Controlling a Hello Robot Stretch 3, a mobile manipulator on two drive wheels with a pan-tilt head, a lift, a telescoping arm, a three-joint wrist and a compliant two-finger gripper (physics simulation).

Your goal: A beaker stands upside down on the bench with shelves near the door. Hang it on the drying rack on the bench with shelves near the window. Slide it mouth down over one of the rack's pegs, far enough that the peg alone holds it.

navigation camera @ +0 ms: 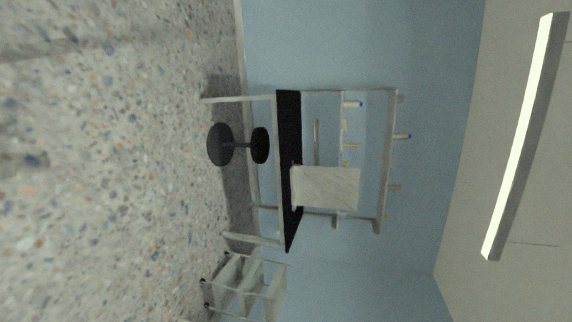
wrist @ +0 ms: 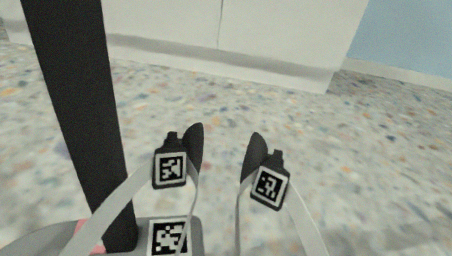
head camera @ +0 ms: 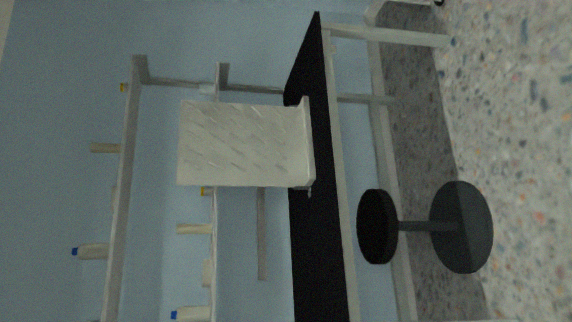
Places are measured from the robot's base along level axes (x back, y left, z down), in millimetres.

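Pixels of known places: gripper, fingertip midpoint: [wrist: 224, 145].
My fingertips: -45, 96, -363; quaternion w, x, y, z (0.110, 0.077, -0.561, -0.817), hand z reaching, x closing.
Behind a point stands the place of what it marks, as x, y, z.
The white drying rack [head camera: 309, 150] @[-1499, -1170, -783] [navigation camera: 325, 172] @[-1629, -1109, -1082] is a panel with several slanted pegs. It stands on the black top [head camera: 320, 260] @[-1653, -680, -762] [navigation camera: 289, 125] @[-1689, -657, -762] of a bench with shelves. The head and navigation views show this bench turned on its side. The pegs look bare, though they are small and blurred. The beaker does not show in these views. My gripper [wrist: 224, 145] @[-45, 96, -363] is open and empty in the wrist view, its two dark fingertips apart above the speckled floor. The gripper does not show in the head or navigation view, away from the rack.
A black round stool [head camera: 377, 227] @[-1594, -811, -483] [navigation camera: 260, 145] @[-1600, -819, -483] stands at the bench's front. Bottles and small items stand on the upper shelf [head camera: 126, 160] @[-1818, -1303, -1657] [navigation camera: 387, 165] @[-1813, -1117, -1657]. A white wheeled cart [navigation camera: 275, 295] @[-880, -2129, -663] stands beyond the bench's end. A white cabinet [wrist: 270, 30] @[-413, 977, -279] and my dark mast [wrist: 80, 125] @[69, 116, -367] show in the wrist view.
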